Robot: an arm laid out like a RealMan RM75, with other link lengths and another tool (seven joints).
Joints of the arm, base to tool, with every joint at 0 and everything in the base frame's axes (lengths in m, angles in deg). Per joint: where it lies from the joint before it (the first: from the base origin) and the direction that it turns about. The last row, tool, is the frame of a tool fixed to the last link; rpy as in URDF.
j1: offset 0 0 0.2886 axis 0 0 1
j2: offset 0 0 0 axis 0 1 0
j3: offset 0 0 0.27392 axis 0 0 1
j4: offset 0 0 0 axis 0 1 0
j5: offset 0 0 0.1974 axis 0 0 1
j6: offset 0 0 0 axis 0 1 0
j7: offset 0 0 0.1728 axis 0 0 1
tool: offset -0.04 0.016 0.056 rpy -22.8 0 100.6
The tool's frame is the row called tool.
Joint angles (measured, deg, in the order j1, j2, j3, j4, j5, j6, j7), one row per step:
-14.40 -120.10 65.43 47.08 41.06 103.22 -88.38
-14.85 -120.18 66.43 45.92 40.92 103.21 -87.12
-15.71 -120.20 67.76 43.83 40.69 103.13 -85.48
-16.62 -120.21 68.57 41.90 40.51 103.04 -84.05
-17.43 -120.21 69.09 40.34 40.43 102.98 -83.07
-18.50 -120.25 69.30 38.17 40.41 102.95 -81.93
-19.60 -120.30 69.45 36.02 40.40 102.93 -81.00
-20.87 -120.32 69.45 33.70 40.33 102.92 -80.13
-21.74 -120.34 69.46 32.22 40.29 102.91 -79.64
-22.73 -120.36 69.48 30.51 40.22 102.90 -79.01
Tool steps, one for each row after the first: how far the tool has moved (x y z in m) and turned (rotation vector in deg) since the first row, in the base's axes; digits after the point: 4 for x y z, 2 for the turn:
0.0008 0.0009 -0.0057 -0.23 0.14 -0.06
0.0012 0.0033 -0.0139 -0.83 0.28 0.11
0.0013 0.0064 -0.0201 -1.14 0.39 0.39
0.0016 0.0090 -0.0248 -1.47 0.49 0.60
0.0011 0.0129 -0.0300 -1.79 0.49 1.15
0.0009 0.0166 -0.0349 -2.27 0.43 1.67
0.0009 0.0210 -0.0394 -2.75 0.30 2.25
0.0013 0.0238 -0.0424 -3.13 0.21 2.56
0.0018 0.0269 -0.0459 -3.52 0.14 2.93

